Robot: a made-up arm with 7 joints. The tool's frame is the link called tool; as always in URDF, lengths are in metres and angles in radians. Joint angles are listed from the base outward. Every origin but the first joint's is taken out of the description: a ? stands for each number. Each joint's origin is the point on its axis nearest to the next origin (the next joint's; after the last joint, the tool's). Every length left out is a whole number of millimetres.
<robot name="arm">
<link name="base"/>
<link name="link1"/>
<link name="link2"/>
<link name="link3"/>
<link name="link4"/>
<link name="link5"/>
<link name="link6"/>
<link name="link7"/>
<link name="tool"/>
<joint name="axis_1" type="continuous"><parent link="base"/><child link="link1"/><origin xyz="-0.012 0.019 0.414" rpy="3.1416 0 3.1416"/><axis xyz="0 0 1"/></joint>
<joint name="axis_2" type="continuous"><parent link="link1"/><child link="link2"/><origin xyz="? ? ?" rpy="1.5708 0 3.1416"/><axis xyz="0 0 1"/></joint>
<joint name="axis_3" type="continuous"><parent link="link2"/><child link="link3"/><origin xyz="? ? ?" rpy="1.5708 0 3.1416"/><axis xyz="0 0 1"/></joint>
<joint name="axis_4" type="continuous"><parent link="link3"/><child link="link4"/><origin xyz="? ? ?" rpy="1.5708 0 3.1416"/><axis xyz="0 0 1"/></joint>
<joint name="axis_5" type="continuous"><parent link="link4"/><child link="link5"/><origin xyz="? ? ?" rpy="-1.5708 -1.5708 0"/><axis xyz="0 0 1"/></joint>
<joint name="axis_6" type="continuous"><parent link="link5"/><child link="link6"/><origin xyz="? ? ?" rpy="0 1.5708 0"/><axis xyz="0 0 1"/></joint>
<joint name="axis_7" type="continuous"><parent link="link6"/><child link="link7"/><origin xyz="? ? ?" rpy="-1.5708 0 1.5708"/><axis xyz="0 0 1"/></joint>
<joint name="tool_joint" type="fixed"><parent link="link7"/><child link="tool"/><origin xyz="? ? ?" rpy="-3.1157 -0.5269 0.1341"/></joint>
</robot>
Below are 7 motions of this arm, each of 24 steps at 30 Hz.
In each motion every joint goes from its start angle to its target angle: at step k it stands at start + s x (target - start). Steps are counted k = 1, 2, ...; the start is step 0. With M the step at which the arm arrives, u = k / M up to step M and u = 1 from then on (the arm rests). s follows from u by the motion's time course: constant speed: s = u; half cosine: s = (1 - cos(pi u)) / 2; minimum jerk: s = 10 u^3 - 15 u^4 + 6 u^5.
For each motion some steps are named. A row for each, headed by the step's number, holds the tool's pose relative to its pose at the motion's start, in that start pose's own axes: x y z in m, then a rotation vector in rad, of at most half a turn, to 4 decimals.
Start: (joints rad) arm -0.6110 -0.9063 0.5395 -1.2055 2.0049 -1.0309 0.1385
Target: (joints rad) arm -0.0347 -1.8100 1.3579 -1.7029 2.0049 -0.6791 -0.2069
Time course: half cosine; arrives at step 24
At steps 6, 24:
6: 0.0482 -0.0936 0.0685 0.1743 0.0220 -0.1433
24: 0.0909 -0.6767 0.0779 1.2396 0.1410 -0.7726

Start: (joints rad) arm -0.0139 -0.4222 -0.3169 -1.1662 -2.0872 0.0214 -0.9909
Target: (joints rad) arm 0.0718 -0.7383 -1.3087 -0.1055 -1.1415 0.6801 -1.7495
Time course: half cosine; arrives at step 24
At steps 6, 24:
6: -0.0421 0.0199 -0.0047 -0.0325 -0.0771 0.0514
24: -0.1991 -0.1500 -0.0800 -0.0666 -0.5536 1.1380

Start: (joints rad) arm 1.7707 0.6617 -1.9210 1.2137 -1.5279 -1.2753 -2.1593
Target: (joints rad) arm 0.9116 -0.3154 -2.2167 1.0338 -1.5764 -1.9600 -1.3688
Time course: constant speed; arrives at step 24
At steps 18, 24:
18: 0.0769 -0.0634 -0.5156 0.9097 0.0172 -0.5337
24: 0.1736 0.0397 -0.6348 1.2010 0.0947 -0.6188

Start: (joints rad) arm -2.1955 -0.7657 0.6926 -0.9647 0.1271 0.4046 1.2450
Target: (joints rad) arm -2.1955 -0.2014 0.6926 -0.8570 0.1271 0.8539 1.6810
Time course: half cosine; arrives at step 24
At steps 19, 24:
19: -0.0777 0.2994 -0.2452 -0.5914 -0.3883 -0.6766
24: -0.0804 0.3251 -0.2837 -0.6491 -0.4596 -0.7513

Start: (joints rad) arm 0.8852 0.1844 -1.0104 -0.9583 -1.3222 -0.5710 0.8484
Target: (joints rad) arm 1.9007 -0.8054 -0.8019 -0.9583 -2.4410 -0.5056 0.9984
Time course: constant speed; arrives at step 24
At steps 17, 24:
17: 0.2027 0.4267 -0.4821 -1.0542 0.8071 0.0571
24: 0.3186 0.3769 -0.7686 -1.2888 1.3685 -0.0663

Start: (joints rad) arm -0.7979 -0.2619 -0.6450 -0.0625 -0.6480 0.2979 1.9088
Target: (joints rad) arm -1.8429 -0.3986 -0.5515 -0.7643 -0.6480 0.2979 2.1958
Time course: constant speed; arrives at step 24
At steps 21, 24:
21: 0.3802 -0.2633 -0.0887 0.6306 0.2726 0.8106
24: 0.4601 -0.2530 -0.1097 0.7024 0.3808 0.9120

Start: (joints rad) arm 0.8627 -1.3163 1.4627 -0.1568 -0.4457 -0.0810 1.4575
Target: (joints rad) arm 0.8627 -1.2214 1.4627 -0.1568 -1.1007 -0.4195 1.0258
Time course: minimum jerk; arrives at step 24
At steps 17, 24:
17: -0.0530 0.0039 -0.0364 -0.2658 0.0619 0.9208
24: -0.0595 0.0037 -0.0418 -0.3110 0.0863 1.0828

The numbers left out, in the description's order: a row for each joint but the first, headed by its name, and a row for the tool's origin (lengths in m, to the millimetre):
axis_2: 0.021 -0.016 0
axis_3: 0.016 -0.426 0
axis_4: 0.026 -0.003 0
axis_5: -0.013 -0.279 0
axis_6: 0.026 0.015 0
axis_7: 0.091 -0.016 0
tool: 0.028 -0.025 0

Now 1 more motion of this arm.
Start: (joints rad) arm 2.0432 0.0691 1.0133 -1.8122 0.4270 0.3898 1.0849
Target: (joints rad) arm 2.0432 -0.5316 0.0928 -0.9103 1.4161 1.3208 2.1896
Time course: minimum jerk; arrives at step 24
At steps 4, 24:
4: 0.0160 0.0088 0.0180 0.0032 0.0547 -0.1011
24: 0.4934 0.0051 0.2161 -1.3112 0.7555 -2.0457

